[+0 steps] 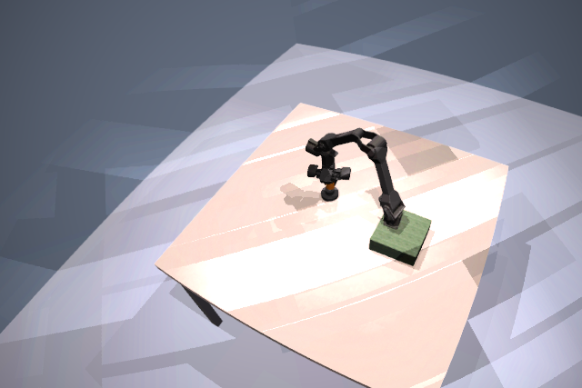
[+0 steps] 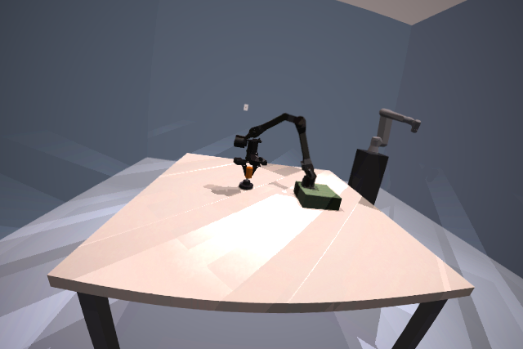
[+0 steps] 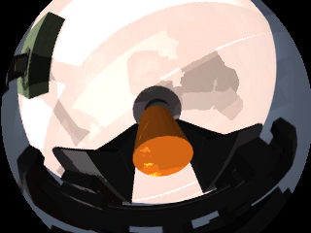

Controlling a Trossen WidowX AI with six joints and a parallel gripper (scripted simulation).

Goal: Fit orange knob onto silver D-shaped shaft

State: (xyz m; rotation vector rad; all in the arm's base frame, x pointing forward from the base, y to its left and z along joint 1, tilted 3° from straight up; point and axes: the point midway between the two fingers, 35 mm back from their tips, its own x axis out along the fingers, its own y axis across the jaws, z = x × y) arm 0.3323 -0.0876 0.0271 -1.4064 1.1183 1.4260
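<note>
My gripper tip is now 4 cm above the round pedestal and 1 cm short of it. Round my gripper tip: orange knob: 3 cm above.
</note>
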